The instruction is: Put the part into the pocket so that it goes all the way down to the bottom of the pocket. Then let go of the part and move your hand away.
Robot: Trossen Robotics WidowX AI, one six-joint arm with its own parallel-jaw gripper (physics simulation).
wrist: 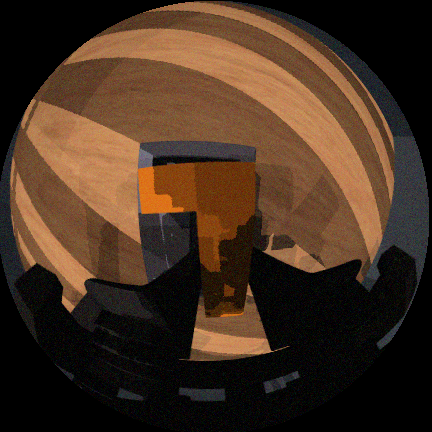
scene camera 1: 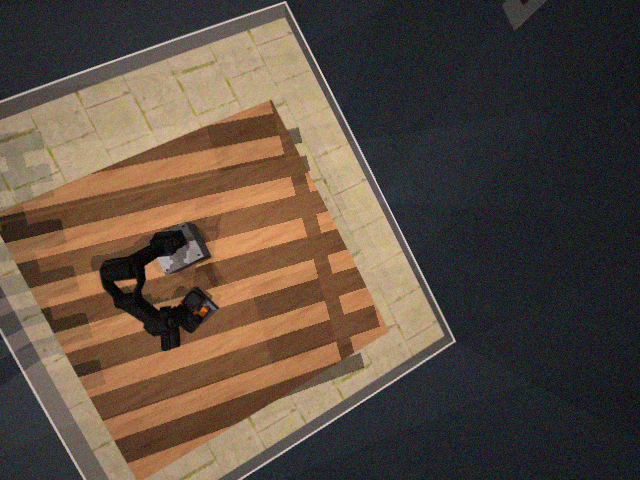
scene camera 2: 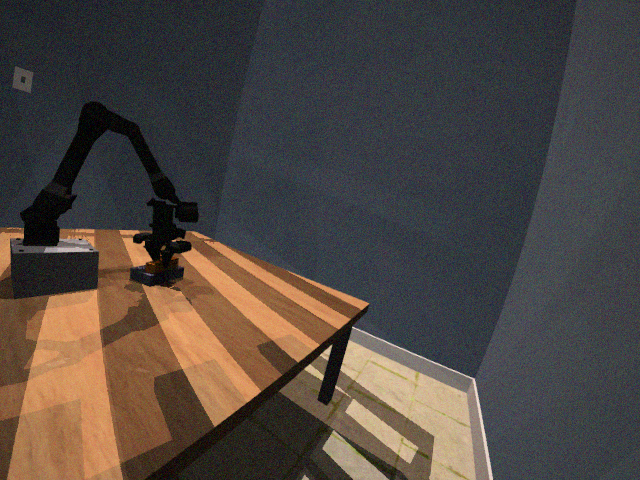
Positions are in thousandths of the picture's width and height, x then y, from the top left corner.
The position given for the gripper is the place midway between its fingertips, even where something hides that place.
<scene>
The gripper shows in the wrist view (513,578), in scene camera 1 (299,645) and in scene camera 2 (252,557).
</scene>
